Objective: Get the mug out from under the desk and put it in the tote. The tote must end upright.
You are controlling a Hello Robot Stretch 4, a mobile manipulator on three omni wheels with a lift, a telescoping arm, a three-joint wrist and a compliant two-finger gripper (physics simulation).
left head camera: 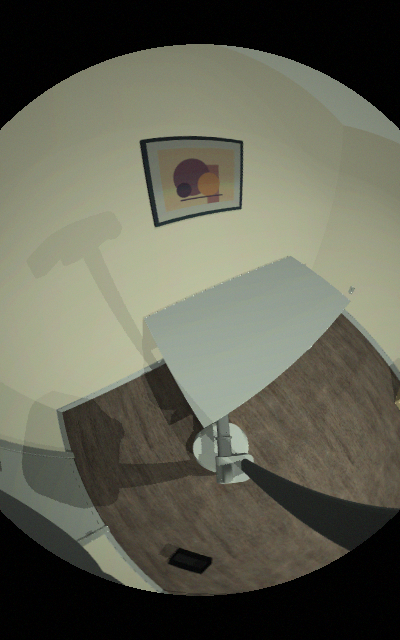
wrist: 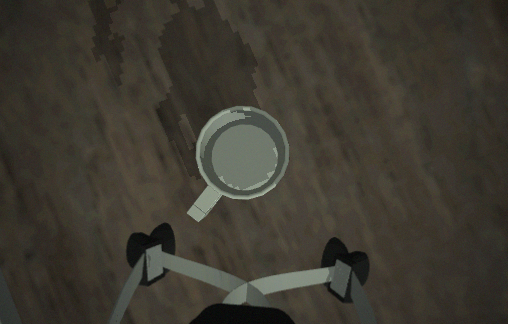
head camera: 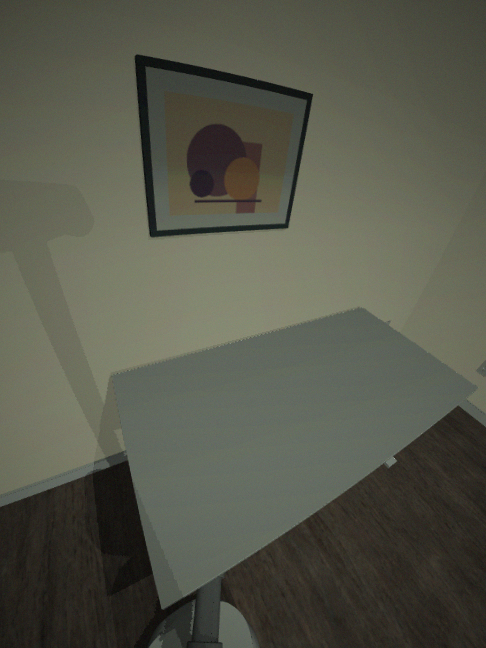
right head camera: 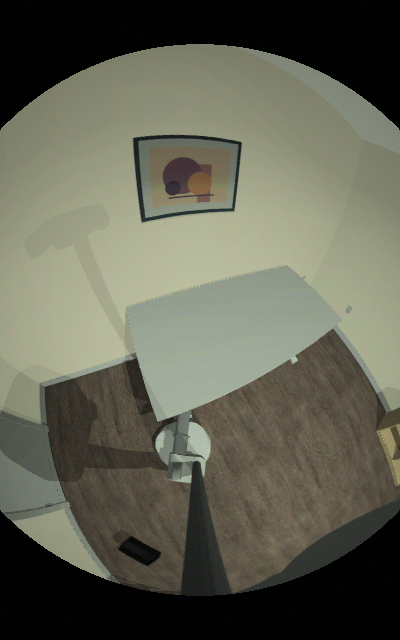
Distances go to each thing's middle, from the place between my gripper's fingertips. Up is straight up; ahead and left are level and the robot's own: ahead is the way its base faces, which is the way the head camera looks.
Now: hand 7 cm short of the pale grey mug point(wrist: 242, 152), 6 cm above it and 2 cm to the right of it. Round my hand: framed picture point(head camera: 221, 152) 138 cm above, 34 cm ahead, 13 cm to the left.
